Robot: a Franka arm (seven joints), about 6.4 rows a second.
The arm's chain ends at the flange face. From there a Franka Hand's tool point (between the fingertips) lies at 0.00 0.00 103.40 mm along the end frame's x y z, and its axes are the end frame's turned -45 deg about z.
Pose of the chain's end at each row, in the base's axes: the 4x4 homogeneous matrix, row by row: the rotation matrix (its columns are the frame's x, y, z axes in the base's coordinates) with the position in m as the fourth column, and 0 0 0 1 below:
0.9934 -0.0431 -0.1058 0.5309; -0.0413 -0.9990 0.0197 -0.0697; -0.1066 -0.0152 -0.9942 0.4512; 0 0 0 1
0.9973 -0.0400 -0.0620 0.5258; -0.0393 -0.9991 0.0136 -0.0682; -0.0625 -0.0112 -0.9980 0.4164; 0 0 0 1
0.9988 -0.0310 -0.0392 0.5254; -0.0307 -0.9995 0.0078 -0.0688; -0.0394 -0.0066 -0.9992 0.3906; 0 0 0 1
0.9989 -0.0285 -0.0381 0.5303; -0.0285 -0.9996 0.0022 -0.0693; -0.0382 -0.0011 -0.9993 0.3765; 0 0 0 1
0.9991 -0.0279 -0.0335 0.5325; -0.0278 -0.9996 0.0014 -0.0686; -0.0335 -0.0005 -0.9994 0.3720; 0 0 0 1
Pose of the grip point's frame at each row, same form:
0.7329 0.6720 -0.1058 0.5200; 0.6772 -0.7356 0.0197 -0.0677; -0.0646 -0.0861 -0.9942 0.3484; 0 0 0 1
0.7335 0.6769 -0.0620 0.5194; 0.6787 -0.7343 0.0136 -0.0668; -0.0363 -0.0521 -0.9980 0.3132; 0 0 0 1
0.7282 0.6843 -0.0392 0.5213; 0.6850 -0.7285 0.0078 -0.0680; -0.0232 -0.0325 -0.9992 0.2873; 0 0 0 1
0.7265 0.6862 -0.0381 0.5264; 0.6867 -0.7270 0.0022 -0.0691; -0.0262 -0.0278 -0.9993 0.2732; 0 0 0 1
0.7262 0.6867 -0.0335 0.5290; 0.6872 -0.7265 0.0014 -0.0685; -0.0233 -0.0240 -0.9994 0.2687; 0 0 0 1

